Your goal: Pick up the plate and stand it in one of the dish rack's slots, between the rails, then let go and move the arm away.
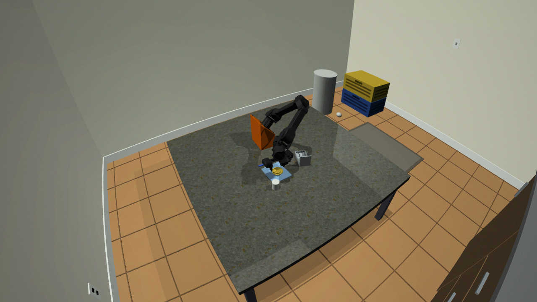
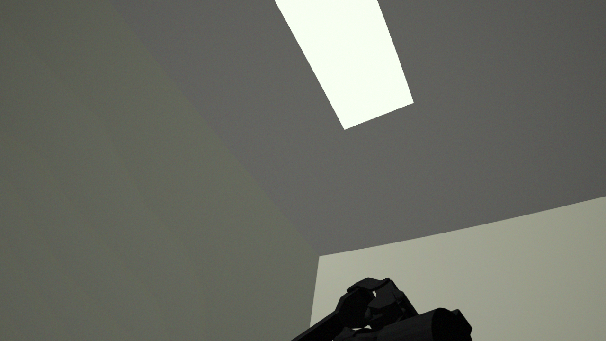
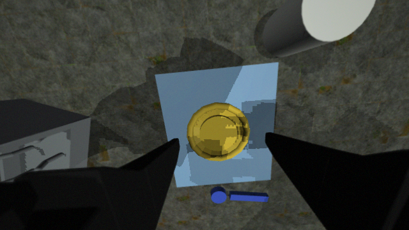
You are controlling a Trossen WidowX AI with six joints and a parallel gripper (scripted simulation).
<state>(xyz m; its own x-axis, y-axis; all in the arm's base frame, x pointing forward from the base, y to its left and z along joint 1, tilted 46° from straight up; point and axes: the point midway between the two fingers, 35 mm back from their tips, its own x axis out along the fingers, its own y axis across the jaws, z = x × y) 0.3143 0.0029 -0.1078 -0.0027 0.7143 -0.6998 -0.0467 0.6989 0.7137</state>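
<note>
Right now the yellow plate is 2 cm below my gripper tip. Round my gripper tip: white cup 10 cm ahead, 7 cm to the right, 1 cm below; then grey dish rack 4 cm behind, 21 cm to the left, 1 cm below; then blue spoon 11 cm behind, 2 cm to the right, 3 cm below.
</note>
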